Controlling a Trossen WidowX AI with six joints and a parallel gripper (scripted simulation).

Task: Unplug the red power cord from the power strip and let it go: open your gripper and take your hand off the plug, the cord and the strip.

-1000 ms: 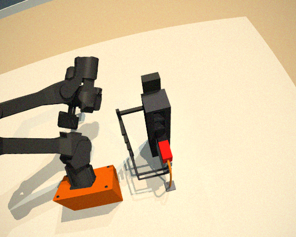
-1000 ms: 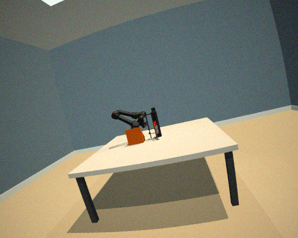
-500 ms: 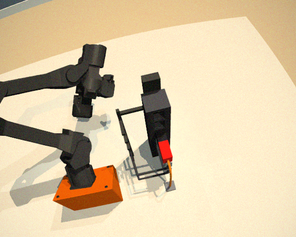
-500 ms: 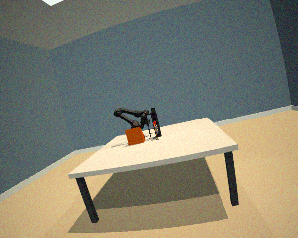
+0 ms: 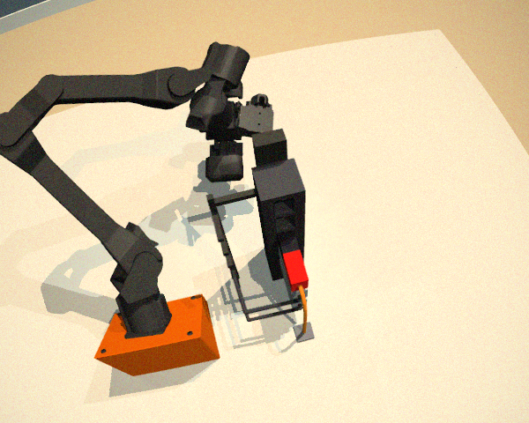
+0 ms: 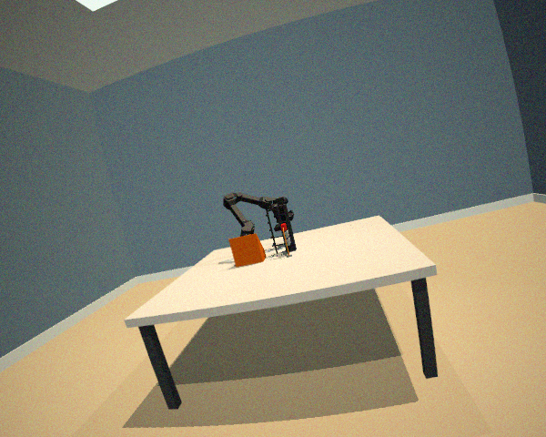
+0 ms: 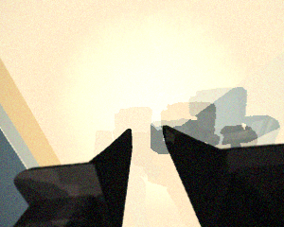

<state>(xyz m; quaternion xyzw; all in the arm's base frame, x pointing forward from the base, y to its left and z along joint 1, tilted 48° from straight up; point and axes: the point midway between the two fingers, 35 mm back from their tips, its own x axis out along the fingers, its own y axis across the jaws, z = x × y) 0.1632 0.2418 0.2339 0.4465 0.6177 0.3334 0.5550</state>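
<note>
Right now the red plug is 29 cm to the right of my gripper tip, 9 cm above it and 6 cm ahead of it. From my gripper tip the other things lie so: grey block: 36 cm to the right, 7 cm below, 7 cm ahead.
</note>
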